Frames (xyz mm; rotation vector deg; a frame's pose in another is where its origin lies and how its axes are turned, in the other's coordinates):
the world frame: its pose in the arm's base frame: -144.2 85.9 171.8 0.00 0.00 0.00
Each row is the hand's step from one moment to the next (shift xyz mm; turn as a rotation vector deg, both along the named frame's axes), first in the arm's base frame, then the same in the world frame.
Working: the arm's base frame: its pose in the world frame: 144.2 -85.9 -171.8 0.00 0.00 0.00

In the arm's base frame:
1: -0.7 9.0 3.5 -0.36 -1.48 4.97
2: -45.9 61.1 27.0 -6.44 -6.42 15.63
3: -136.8 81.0 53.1 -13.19 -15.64 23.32
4: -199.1 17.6 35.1 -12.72 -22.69 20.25
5: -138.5 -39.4 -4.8 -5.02 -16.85 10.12
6: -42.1 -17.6 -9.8 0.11 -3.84 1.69
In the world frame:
1: -0.7 9.0 3.5 -0.36 -1.48 4.97
2: -45.9 61.1 27.0 -6.44 -6.42 15.63
3: -136.8 81.0 53.1 -13.19 -15.64 23.32
4: -199.1 17.6 35.1 -12.72 -22.69 20.25
5: -138.5 -39.4 -4.8 -5.02 -16.85 10.12
6: -42.1 -17.6 -9.8 0.11 -3.84 1.69

